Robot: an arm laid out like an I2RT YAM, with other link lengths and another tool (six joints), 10 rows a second.
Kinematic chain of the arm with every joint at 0, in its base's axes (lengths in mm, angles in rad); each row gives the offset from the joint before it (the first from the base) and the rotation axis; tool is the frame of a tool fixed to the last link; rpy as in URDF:
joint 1: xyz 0 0 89.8 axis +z
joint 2: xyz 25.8 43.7 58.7 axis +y
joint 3: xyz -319.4 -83.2 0 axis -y
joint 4: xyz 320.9 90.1 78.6 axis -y
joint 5: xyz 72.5 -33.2 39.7 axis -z
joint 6: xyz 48.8 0 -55.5 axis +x
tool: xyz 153 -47 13 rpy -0.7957 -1.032 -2.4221
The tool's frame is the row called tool.
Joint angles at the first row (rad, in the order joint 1, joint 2, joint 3, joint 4, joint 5, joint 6):
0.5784 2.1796 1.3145 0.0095 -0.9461 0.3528
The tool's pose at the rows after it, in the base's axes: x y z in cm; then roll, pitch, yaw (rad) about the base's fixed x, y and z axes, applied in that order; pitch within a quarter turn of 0, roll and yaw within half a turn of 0:
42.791 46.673 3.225 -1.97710 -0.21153 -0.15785
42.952 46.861 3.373 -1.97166 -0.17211 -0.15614
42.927 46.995 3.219 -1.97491 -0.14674 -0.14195
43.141 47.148 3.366 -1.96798 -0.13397 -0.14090
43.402 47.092 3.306 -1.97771 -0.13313 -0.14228
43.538 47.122 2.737 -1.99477 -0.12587 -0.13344
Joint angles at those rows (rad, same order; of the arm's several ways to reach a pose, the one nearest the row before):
0.5768 2.2042 1.3697 -0.0688 -0.9800 0.3344
0.5706 2.2211 1.3974 -0.0874 -1.0093 0.3558
0.5676 2.2410 1.4281 -0.1271 -1.0308 0.3467
0.5645 2.2503 1.4435 -0.1319 -1.0447 0.3544
0.5630 2.2564 1.4587 -0.1533 -1.0385 0.3482
0.5630 2.2779 1.4879 -0.1946 -1.0355 0.3283

